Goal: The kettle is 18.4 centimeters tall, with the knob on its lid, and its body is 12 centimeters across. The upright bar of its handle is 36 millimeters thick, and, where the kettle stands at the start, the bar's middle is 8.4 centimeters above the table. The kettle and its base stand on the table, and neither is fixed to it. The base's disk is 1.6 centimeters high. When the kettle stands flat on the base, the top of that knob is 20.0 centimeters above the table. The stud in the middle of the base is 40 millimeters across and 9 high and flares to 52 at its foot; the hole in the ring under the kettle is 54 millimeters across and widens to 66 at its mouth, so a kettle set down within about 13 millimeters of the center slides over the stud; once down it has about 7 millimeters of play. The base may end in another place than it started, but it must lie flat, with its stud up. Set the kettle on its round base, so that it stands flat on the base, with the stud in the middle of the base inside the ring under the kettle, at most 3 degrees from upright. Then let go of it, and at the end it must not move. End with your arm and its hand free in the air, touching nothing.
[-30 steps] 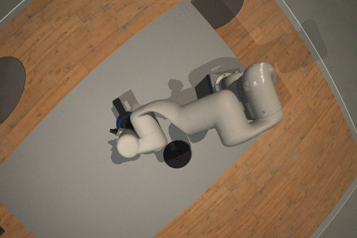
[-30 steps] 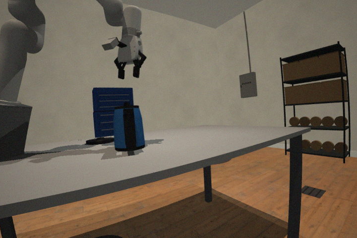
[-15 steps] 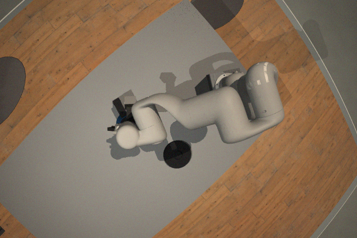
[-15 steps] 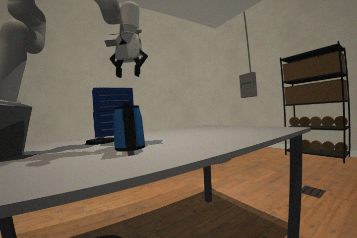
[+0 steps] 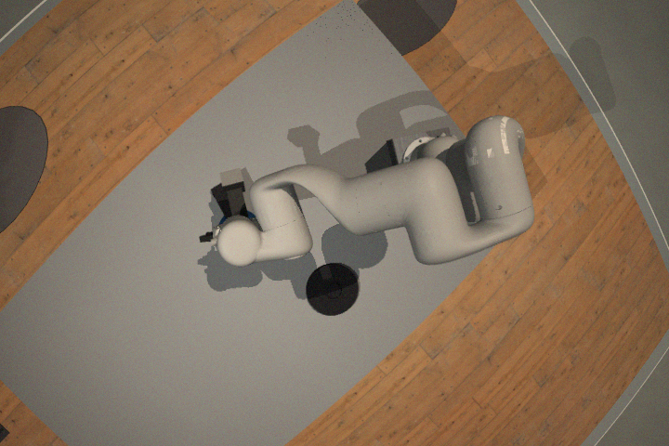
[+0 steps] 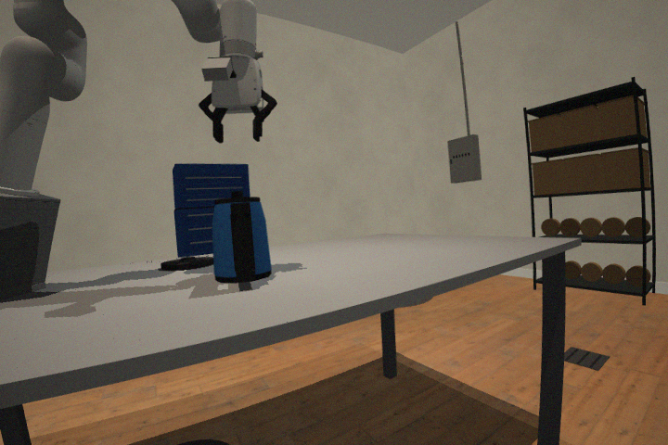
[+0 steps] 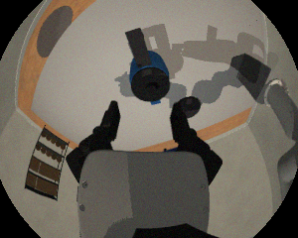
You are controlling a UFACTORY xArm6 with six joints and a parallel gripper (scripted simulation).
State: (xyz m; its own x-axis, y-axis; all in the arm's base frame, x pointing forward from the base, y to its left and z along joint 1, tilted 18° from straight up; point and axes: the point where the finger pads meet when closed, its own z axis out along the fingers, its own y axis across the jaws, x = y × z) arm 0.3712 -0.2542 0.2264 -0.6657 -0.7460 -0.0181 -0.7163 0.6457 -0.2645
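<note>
The blue kettle lies 21 cm below my hand and 1 cm to the left of it. Also, from my hand: round black base: 35 cm to the left, 29 cm below.
</note>
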